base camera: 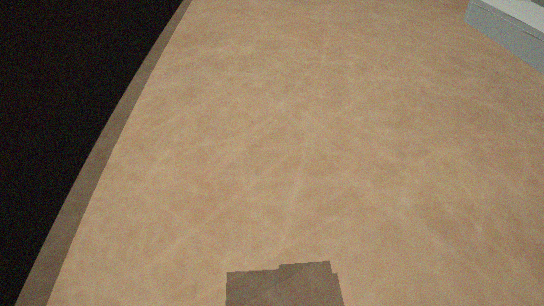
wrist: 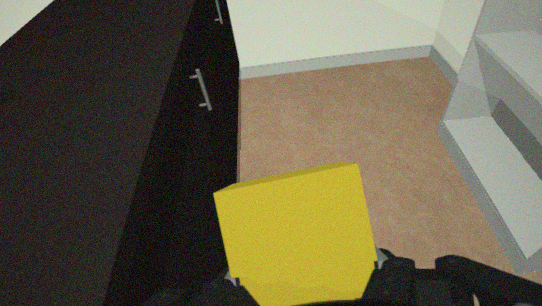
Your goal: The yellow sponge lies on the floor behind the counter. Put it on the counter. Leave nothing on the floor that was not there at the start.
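Places are measured from the arm's base along level axes (x right, y ahead, z up), in centimetres.
Pixels of known places: gripper, fingertip midpoint: [wrist: 304,267].
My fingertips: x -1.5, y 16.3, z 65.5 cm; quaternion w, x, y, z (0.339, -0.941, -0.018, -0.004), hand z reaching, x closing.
Behind a point stands the place of what it marks.
The yellow sponge [wrist: 300,230] @[x -1.6, y 16.1, z 70.1 cm] is held between the fingers of my gripper [wrist: 304,267] @[x -1.5, y 16.3, z 65.5 cm], which is shut on it at the bottom of the wrist view. The sponge does not show in the base view. The dark counter [wrist: 90,125] @[x -35.4, y 48.8, z 51.4 cm] [base camera: 60,100] @[x -25.2, y 44.2, z -23.6 cm] fills the left of both views. In the wrist view its top and its black front with metal handles show. In that view the held sponge overlaps the lower part of the black front and the floor to its right. The sponge's exact height above the counter top cannot be told.
The tan floor [wrist: 340,120] @[x 30.3, y 143.1, z -39.7 cm] [base camera: 310,140] @[x 8.8, y 53.8, z -39.6 cm] runs between the counter and a pale grey shelf unit [wrist: 500,175] @[x 91.0, y 85.7, z -29.6 cm] [base camera: 500,30] @[x 80.6, y 103.9, z -35.5 cm] at the right. A white wall [wrist: 325,30] @[x 30.4, y 201.7, z -11.3 cm] with a grey baseboard [wrist: 330,64] @[x 34.1, y 200.5, z -36.8 cm] stands at the far end. A shadow [base camera: 285,287] @[x 2.5, y 27.2, z -39.7 cm] lies on the floor at the bottom of the base view.
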